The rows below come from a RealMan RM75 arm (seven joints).
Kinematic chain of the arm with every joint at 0, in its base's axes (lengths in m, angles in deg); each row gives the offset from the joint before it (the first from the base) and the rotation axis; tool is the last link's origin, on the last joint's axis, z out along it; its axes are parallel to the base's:
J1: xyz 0 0 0.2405 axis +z
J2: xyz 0 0 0 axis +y
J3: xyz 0 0 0.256 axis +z
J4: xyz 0 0 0 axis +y
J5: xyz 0 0 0.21 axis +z
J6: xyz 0 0 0 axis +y
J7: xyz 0 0 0.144 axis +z
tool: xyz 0 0 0
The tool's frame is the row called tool.
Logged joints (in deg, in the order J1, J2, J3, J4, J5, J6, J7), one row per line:
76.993 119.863 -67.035 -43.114 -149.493 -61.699 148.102
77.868 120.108 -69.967 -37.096 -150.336 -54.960 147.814
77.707 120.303 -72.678 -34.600 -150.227 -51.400 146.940
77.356 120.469 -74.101 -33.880 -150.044 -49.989 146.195
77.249 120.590 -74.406 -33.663 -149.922 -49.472 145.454
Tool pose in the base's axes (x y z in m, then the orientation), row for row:
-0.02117 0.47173 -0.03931 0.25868 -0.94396 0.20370 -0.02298
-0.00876 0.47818 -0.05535 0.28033 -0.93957 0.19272 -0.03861
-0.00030 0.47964 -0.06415 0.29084 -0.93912 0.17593 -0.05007
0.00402 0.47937 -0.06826 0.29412 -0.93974 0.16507 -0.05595
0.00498 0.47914 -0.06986 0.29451 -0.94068 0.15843 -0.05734
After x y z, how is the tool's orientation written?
As a quaternion, w x y z.
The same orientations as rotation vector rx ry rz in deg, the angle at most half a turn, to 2 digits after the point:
-146.60 31.64 -3.57
-144.32 29.60 -5.93
-143.49 26.88 -7.65
-143.35 25.18 -8.53
-143.46 24.16 -8.74

